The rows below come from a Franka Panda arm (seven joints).
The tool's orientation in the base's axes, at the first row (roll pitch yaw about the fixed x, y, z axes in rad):
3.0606 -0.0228 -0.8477
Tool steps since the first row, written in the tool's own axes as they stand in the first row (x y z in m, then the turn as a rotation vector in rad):
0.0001 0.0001 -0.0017 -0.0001 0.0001 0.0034
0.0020 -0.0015 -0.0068 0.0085 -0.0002 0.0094
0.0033 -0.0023 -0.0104 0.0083 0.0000 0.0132
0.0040 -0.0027 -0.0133 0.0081 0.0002 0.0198
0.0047 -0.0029 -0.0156 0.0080 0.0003 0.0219
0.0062 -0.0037 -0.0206 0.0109 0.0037 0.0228
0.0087 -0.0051 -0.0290 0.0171 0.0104 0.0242
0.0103 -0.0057 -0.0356 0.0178 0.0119 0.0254
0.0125 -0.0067 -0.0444 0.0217 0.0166 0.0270
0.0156 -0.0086 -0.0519 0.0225 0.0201 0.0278
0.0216 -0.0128 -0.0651 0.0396 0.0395 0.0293
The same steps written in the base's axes. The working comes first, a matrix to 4 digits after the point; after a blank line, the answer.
The tool's axes in the first row as the columns of a matrix, in the base's axes (used below as rounded here):
0.6615 -0.7485 -0.0456
-0.7496 -0.6582 -0.0706
0.0228 0.0809 -0.9965

0.0001 0.0000 0.0017 -0.0003 -0.0002 -0.0034
0.0028 0.0000 0.0067 0.0053 -0.0069 -0.0092
0.0044 -0.0002 0.0103 0.0049 -0.0072 -0.0130
0.0053 -0.0003 0.0131 0.0043 -0.0076 -0.0195
0.0060 -0.0005 0.0154 0.0041 -0.0077 -0.0216
0.0078 -0.0008 0.0204 0.0034 -0.0122 -0.0222
0.0109 -0.0011 0.0287 0.0024 -0.0214 -0.0229
0.0127 -0.0015 0.0352 0.0017 -0.0230 -0.0239
0.0153 -0.0018 0.0440 0.0007 -0.0291 -0.0251
0.0191 -0.0024 0.0514 -0.0014 -0.0321 -0.0256
0.0268 -0.0032 0.0643 -0.0047 -0.0578 -0.0251

